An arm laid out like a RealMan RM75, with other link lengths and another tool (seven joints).
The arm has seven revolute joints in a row. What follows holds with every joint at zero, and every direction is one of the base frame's.
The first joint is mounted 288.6 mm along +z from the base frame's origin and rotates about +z.
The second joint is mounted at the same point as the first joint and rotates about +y.
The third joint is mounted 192 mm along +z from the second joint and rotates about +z.
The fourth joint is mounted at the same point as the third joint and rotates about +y.
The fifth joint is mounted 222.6 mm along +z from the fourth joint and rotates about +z.
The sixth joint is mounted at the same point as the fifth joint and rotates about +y.
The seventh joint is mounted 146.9 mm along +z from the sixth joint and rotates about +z.
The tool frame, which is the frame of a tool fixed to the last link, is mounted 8 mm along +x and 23 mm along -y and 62 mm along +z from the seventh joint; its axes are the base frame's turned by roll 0.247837, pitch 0 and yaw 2.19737 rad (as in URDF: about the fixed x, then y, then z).
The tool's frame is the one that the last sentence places.
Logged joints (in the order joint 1, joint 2, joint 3, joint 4, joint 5, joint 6, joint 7), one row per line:
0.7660 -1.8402 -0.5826 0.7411 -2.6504 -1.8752 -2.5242
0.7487 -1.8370 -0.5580 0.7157 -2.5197 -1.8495 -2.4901
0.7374 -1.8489 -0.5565 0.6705 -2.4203 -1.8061 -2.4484
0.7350 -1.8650 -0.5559 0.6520 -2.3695 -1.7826 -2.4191
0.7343 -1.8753 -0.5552 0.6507 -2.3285 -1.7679 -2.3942
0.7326 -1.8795 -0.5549 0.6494 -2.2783 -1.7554 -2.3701
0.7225 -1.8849 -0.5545 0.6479 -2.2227 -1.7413 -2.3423
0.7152 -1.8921 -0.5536 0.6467 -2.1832 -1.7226 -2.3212
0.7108 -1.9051 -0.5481 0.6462 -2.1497 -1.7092 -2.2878
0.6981 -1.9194 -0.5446 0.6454 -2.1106 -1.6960 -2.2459
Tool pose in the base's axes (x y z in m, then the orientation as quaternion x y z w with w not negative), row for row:
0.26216 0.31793 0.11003 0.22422 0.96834 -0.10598 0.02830
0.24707 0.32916 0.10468 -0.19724 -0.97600 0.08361 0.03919
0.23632 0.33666 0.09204 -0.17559 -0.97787 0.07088 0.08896
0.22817 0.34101 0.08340 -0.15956 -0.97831 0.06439 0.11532
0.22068 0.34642 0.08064 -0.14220 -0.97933 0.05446 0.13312
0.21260 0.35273 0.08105 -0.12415 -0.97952 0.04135 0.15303
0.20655 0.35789 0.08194 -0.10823 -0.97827 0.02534 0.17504
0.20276 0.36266 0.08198 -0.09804 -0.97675 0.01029 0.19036
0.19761 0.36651 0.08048 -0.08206 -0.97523 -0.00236 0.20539
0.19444 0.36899 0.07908 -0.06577 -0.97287 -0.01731 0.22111
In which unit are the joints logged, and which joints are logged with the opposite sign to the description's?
The joints are logged in radians. Opposite sign: joint 2, joint 4, joint 7.
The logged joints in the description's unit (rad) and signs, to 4 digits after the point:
0.7660 1.8402 -0.5826 -0.7411 -2.6504 -1.8752 2.5242
0.7487 1.8370 -0.5580 -0.7157 -2.5197 -1.8495 2.4901
0.7374 1.8489 -0.5565 -0.6705 -2.4203 -1.8061 2.4484
0.7350 1.8650 -0.5559 -0.6520 -2.3695 -1.7826 2.4191
0.7343 1.8753 -0.5552 -0.6507 -2.3285 -1.7679 2.3942
0.7326 1.8795 -0.5549 -0.6494 -2.2783 -1.7554 2.3701
0.7225 1.8849 -0.5545 -0.6479 -2.2227 -1.7413 2.3423
0.7152 1.8921 -0.5536 -0.6467 -2.1832 -1.7226 2.3212
0.7108 1.9051 -0.5481 -0.6462 -2.1497 -1.7092 2.2878
0.6981 1.9194 -0.5446 -0.6454 -2.1106 -1.6960 2.2459

